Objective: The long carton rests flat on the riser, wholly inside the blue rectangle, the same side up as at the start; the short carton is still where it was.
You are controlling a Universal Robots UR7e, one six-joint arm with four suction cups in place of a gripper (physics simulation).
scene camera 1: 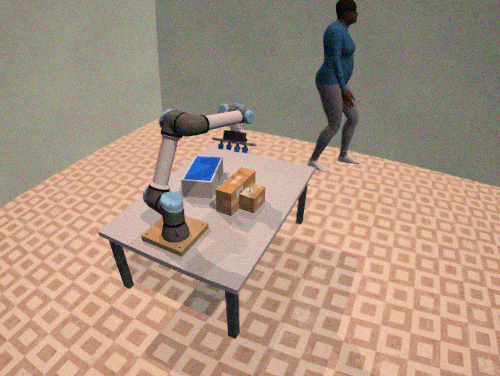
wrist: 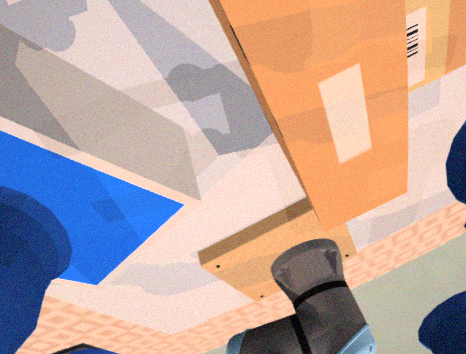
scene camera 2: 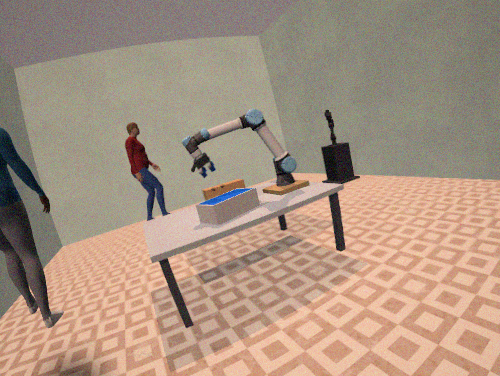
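Pixels of known places: hand at its tool point: (scene camera 1: 232,150) (wrist: 269,294) (scene camera 2: 209,171); arm's base at its link origin: (scene camera 1: 175,233) (wrist: 304,259) (scene camera 2: 285,183).
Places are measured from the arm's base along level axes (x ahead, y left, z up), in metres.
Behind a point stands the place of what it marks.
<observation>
The long orange-brown carton (scene camera 1: 228,201) {x 0.335, y -0.111, z 0.064 m} (scene camera 2: 225,189) {x 0.484, y -0.012, z 0.087 m} (wrist: 290,100) {x 0.526, y -0.023, z 0.121 m} stands on the table beside the riser, with a pale label on top. The short carton (scene camera 1: 251,201) {x 0.433, y -0.205, z 0.045 m} (wrist: 442,55) {x 0.459, y -0.190, z 0.070 m} stands on the table close against its far side from the riser; it does not show in scene camera 2. The grey-white riser (scene camera 1: 197,189) {x 0.380, y 0.165, z 0.026 m} (scene camera 2: 231,210) {x 0.553, y 0.364, z 0.015 m} (wrist: 100,164) {x 0.517, y 0.130, z 0.087 m} bears the blue rectangle (scene camera 1: 204,168) {x 0.538, y 0.232, z 0.086 m} (scene camera 2: 227,197) {x 0.545, y 0.303, z 0.087 m} (wrist: 125,202) {x 0.465, y 0.139, z 0.087 m}, with no carton on it. My suction gripper (scene camera 1: 233,148) {x 0.574, y 0.027, z 0.255 m} (scene camera 2: 207,170) {x 0.574, y 0.027, z 0.255 m} is open, tilted, holding nothing, high above the cartons and riser. Blue cups show at the wrist view's edges.
The arm's base stands on a wooden plate (scene camera 1: 150,235) {x -0.097, y 0.101, z 0.002 m} (scene camera 2: 300,186) {x -0.042, y 0.159, z -0.021 m} (wrist: 235,260) {x 0.113, y 0.122, z -0.001 m} at one end of the table (scene camera 1: 285,167) {x 1.063, y -0.111, z -0.034 m} (scene camera 2: 170,230) {x 0.949, y 0.212, z -0.033 m}. A person in teal (scene camera 1: 337,60) (scene camera 2: 17,210) and one in red (scene camera 2: 137,155) stand off the table. A black pedestal (scene camera 2: 338,162) stands behind.
</observation>
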